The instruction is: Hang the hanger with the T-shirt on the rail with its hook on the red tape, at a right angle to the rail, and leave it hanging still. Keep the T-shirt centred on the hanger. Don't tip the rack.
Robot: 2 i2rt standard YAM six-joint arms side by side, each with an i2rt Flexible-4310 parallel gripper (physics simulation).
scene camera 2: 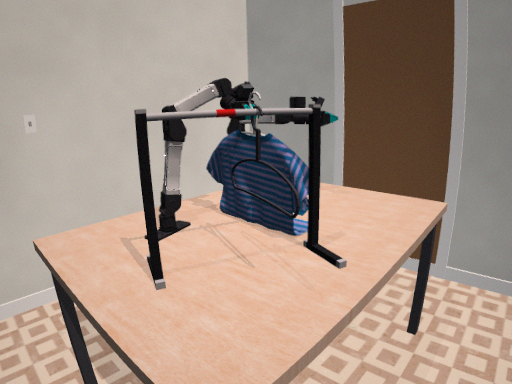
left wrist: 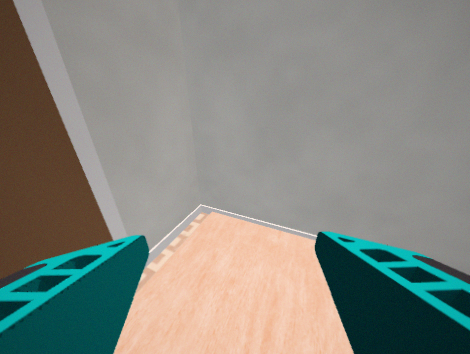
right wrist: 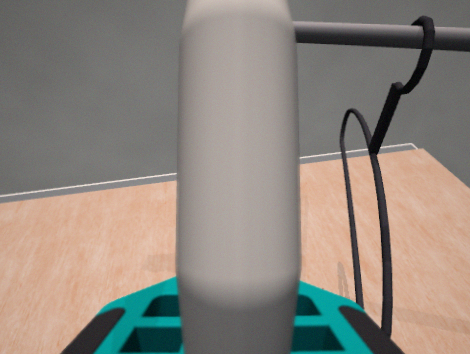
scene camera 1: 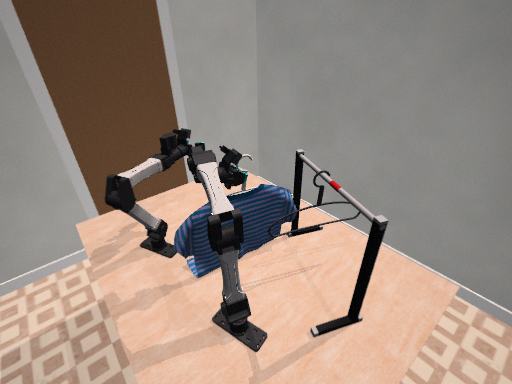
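My right gripper [scene camera 1: 244, 175] [scene camera 2: 249, 113] [right wrist: 231, 276] is shut on the stem of the light grey hanger [scene camera 1: 247, 157] [scene camera 2: 257, 95] [right wrist: 237, 150], its hook free in the air above the fingers. The blue-and-purple striped T-shirt [scene camera 1: 257, 212] [scene camera 2: 260, 175] hangs on this hanger, off the rail; its exact centring is unclear. The red tape [scene camera 1: 335, 185] [scene camera 2: 226, 113] is around the middle of the grey rail [scene camera 1: 357, 204] [scene camera 2: 190, 115] [right wrist: 350, 33], apart from the held hook. My left gripper [scene camera 1: 195, 143] [scene camera 2: 331, 118] [left wrist: 232, 241] is open and empty, raised away from the shirt.
A black hanger [scene camera 1: 320, 196] [scene camera 2: 258, 145] [right wrist: 384, 120] hangs on the rail beside the red tape, its loop between shirt and rack. The rack's black posts [scene camera 1: 367, 270] [scene camera 2: 314, 175] stand upright on the wooden table [scene camera 1: 300, 310] [scene camera 2: 240, 310]. A wall rises behind the rack.
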